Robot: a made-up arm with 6 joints.
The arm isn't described. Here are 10 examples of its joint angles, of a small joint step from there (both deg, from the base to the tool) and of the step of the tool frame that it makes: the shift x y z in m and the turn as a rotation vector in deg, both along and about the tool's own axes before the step.
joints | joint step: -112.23 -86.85 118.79 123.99 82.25 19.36 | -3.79 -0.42 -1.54 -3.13 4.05 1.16
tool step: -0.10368 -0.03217 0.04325 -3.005 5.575 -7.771
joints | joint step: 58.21 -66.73 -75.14 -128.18 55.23 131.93 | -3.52 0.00 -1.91 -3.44 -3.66 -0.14
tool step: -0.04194 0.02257 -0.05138 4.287 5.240 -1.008
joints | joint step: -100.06 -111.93 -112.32 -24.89 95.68 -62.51 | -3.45 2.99 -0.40 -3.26 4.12 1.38
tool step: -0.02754 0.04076 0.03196 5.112 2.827 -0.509
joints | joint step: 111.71 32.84 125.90 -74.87 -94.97 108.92 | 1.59 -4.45 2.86 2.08 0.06 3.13
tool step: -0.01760 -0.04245 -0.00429 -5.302 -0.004 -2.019
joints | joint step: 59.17 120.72 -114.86 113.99 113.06 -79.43 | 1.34 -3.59 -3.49 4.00 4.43 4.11
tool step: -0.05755 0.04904 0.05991 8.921 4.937 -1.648
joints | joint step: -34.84 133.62 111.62 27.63 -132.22 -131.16 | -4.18 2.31 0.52 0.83 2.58 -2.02
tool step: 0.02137 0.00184 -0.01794 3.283 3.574 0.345
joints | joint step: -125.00 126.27 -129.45 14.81 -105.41 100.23 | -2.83 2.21 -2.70 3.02 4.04 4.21
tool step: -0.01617 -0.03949 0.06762 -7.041 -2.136 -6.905
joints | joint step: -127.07 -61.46 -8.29 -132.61 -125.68 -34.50 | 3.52 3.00 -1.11 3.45 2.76 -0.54
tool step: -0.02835 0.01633 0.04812 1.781 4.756 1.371
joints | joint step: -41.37 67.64 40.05 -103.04 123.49 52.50 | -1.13 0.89 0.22 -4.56 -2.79 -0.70
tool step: -0.02933 0.02673 -0.03483 4.274 1.231 -2.434
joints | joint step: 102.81 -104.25 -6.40 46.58 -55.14 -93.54 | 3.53 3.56 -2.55 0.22 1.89 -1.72
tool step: -0.03391 -0.00858 0.02108 2.168 -1.545 7.357
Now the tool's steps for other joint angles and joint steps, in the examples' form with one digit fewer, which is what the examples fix.
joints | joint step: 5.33 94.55 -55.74 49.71 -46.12 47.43 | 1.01 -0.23 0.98 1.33 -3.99 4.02
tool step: -0.0037 0.0393 -0.0391 3.95 -2.22 -6.30
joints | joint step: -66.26 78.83 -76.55 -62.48 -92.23 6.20 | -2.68 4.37 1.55 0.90 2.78 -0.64
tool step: -0.0277 -0.0113 0.0205 2.10 5.70 3.34
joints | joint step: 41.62 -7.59 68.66 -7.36 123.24 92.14 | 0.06 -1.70 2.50 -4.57 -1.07 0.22
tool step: -0.0435 -0.0290 -0.0037 -1.09 4.01 -2.35
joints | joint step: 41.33 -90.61 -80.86 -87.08 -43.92 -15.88 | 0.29 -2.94 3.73 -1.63 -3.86 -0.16
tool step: 0.0128 -0.0163 0.0042 -3.10 0.62 -1.01
